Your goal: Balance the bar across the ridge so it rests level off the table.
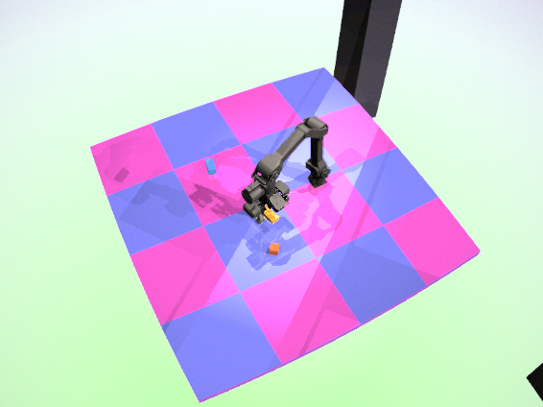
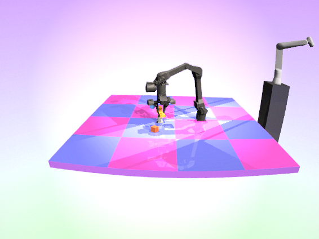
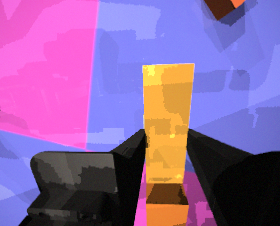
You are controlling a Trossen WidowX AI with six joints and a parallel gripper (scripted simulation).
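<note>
My gripper tip is 1 cm short of the orange bar, 4 cm to the left of it and 1 cm below it. Round my gripper tip: blue block (8 cm ahead, 34 cm to the right, 5 cm below); orange cube (3 cm ahead, 14 cm to the left, 5 cm below).
</note>
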